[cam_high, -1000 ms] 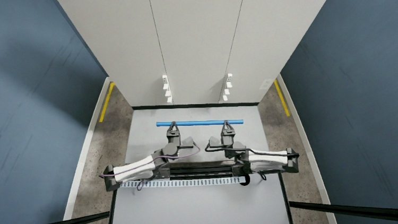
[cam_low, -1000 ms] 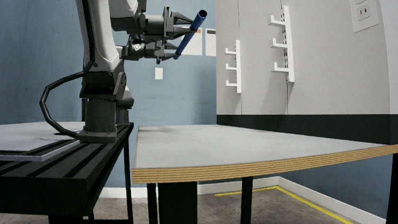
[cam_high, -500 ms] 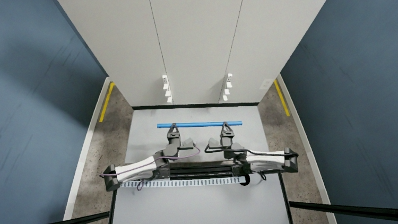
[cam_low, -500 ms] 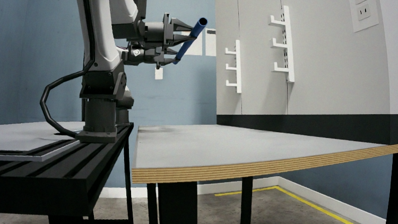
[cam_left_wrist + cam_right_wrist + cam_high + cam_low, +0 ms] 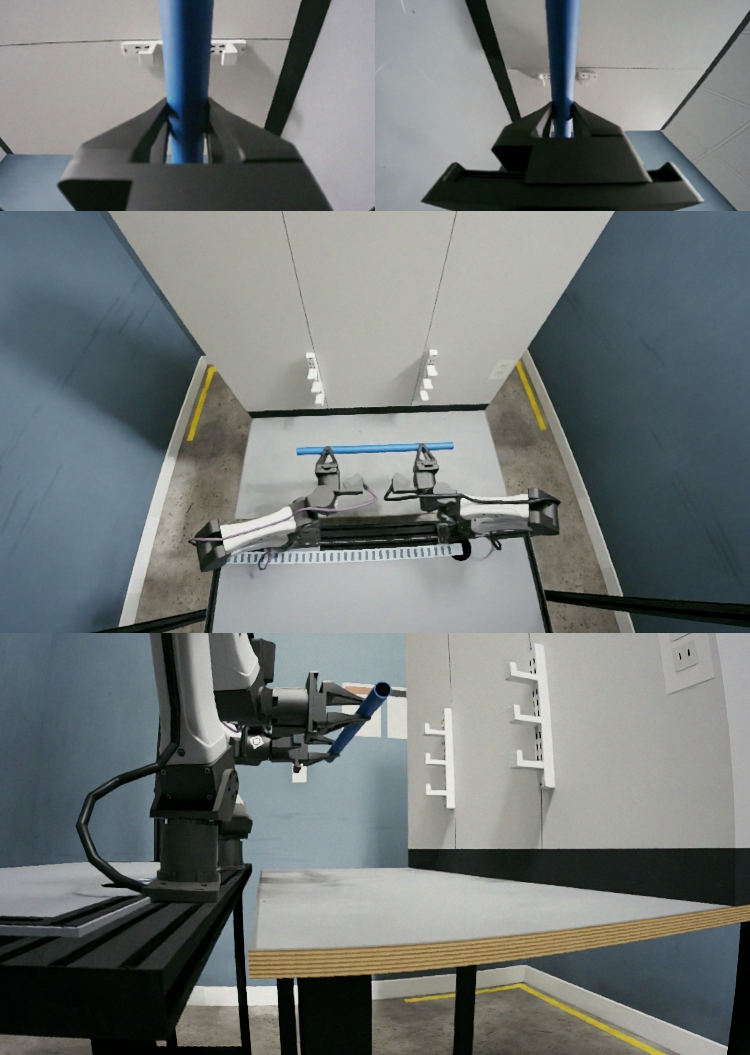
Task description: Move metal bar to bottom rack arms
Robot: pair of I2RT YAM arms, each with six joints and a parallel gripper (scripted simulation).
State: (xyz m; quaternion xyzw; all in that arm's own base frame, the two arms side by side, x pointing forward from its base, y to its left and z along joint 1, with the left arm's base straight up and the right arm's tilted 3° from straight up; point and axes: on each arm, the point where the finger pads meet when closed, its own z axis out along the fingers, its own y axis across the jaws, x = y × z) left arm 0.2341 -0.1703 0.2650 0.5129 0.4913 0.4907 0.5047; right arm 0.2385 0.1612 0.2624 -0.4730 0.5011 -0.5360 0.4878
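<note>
My right hand is 15 cm to the right of the blue metal bar. Also, from my right hand: black base strip (30 cm ahead, 15 cm to the left, 24 cm below); then outlet plate (29 cm ahead, 35 cm to the right, 3 cm above); then wall (41 cm ahead, 15 cm to the left, 18 cm above).
My left gripper is now 15 cm to the left of the blue metal bar. From my left hand the other things lie so: black base strip (29 cm ahead, 14 cm to the right, 25 cm below); outlet plate (29 cm ahead, 65 cm to the right, 2 cm above); wall (41 cm ahead, 14 cm to the right, 17 cm above).
</note>
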